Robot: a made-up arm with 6 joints.
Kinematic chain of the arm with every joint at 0, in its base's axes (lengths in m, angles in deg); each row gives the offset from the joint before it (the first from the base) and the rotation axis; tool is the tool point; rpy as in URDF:
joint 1: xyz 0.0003 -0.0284 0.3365 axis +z
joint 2: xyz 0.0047 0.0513 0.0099 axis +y
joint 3: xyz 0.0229 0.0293 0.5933 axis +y
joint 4: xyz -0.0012 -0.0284 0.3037 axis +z
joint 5: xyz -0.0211 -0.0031 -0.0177 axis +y
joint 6: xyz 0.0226 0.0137 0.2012 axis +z
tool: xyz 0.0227 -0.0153 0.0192 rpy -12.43 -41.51 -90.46
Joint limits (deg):
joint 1: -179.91..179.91
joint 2: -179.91..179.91
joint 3: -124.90..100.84
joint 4: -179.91..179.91
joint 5: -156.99..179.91
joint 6: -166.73..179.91
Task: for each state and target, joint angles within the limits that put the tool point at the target. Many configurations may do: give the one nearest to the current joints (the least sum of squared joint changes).
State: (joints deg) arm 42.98 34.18 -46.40 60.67 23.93 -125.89
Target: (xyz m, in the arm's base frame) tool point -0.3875 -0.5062 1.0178
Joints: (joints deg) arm 58.36 -14.13 -66.80 61.50 14.30 -126.95
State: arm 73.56 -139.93 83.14 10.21 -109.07 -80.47
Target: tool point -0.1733 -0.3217 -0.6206
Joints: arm 66.34 -168.17 45.77 -1.12 -69.03 -75.43
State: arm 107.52 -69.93 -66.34 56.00 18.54 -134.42
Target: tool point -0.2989 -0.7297 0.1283
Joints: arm 75.01 -69.86 -87.68 59.43 22.98 -135.85
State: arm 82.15 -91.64 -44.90 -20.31 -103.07 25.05
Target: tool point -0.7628 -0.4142 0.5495
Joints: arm 40.93 -57.42 -23.36 -37.98 -94.03 27.15
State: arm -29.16 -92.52 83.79 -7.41 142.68 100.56
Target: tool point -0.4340 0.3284 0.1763
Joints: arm -30.69 -116.23 79.57 -4.83 158.81 98.82
